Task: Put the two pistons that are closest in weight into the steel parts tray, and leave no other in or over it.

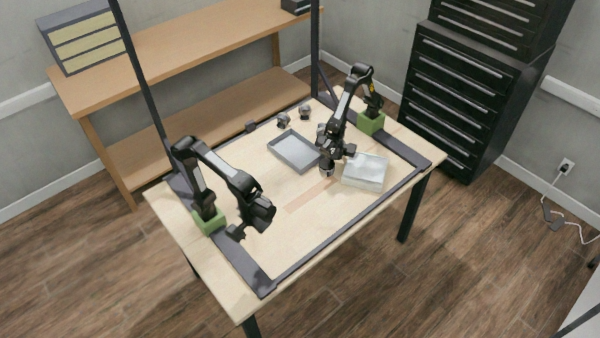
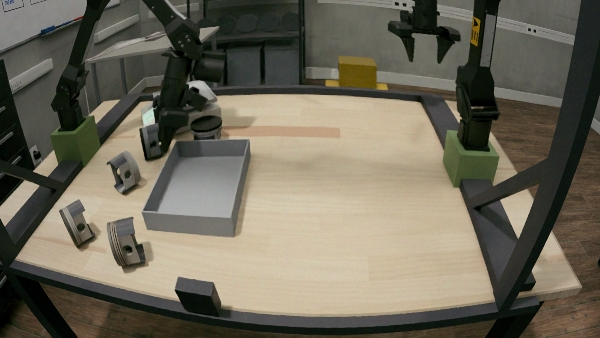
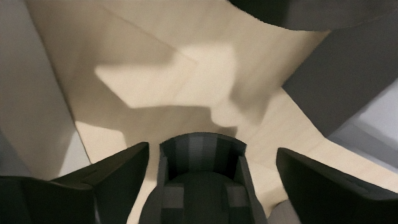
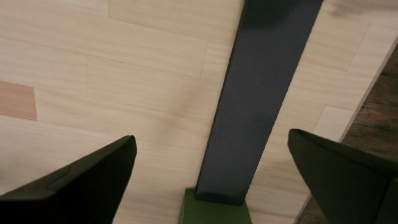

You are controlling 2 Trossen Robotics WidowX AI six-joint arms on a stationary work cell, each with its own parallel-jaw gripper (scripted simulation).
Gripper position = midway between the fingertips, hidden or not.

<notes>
In view: the left gripper (image 2: 162, 147), the right gripper (image 2: 425, 62), a steel parts tray (image 2: 199, 178) and a white scale (image 1: 345, 180).
The steel parts tray also shows in image 1 (image 1: 300, 154) and in image 3 (image 3: 343, 75). The white scale also shows in image 2 (image 2: 213, 108) and in image 3 (image 3: 46, 144). The left gripper is seen too in image 3 (image 3: 213, 152). Image 4 does not show the steel parts tray: it is out of frame. Image 4 does not show the white scale: it is out of frame.
</notes>
